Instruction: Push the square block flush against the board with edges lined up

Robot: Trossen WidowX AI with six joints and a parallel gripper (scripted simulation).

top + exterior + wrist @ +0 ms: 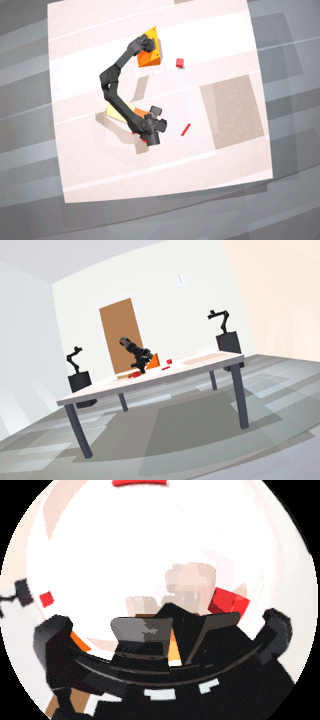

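My gripper tip is now 30 mm past the orange square block, 60 mm to the left of it and 10 mm below it. The rest, counted from my gripper tip: tiny red piece (30 mm ahead, 110 mm to the right); thin red stick (70 mm ahead, 190 mm to the left); board (100 mm behind, 170 mm to the right, 10 mm above).
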